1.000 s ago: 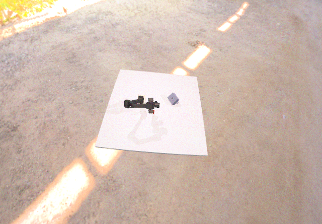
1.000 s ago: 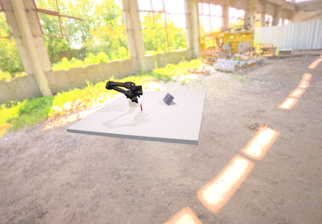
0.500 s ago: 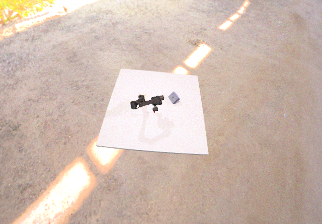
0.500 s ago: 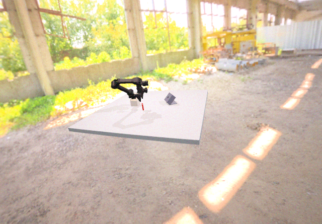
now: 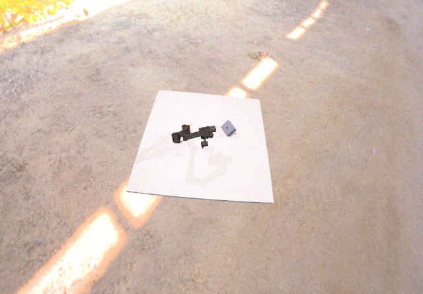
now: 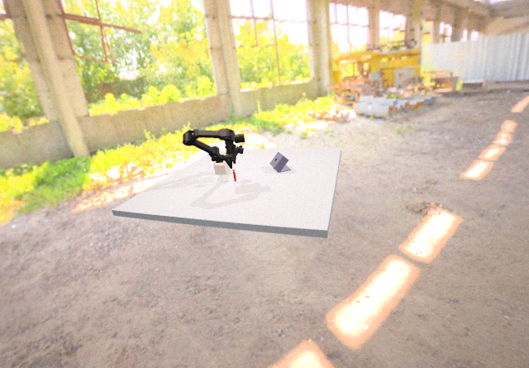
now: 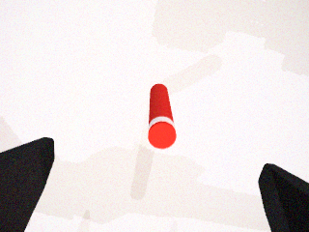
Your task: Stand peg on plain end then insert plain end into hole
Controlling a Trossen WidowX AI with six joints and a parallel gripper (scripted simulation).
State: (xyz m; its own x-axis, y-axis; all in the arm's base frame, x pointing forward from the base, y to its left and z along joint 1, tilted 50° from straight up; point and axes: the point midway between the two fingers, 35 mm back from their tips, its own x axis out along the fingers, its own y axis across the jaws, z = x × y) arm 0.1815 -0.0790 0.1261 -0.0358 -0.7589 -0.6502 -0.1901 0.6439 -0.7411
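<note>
My gripper tip is 5 cm above the red peg. Also, from my gripper tip: grey sloped panel 25 cm ahead, 23 cm to the left, 5 cm below.
</note>
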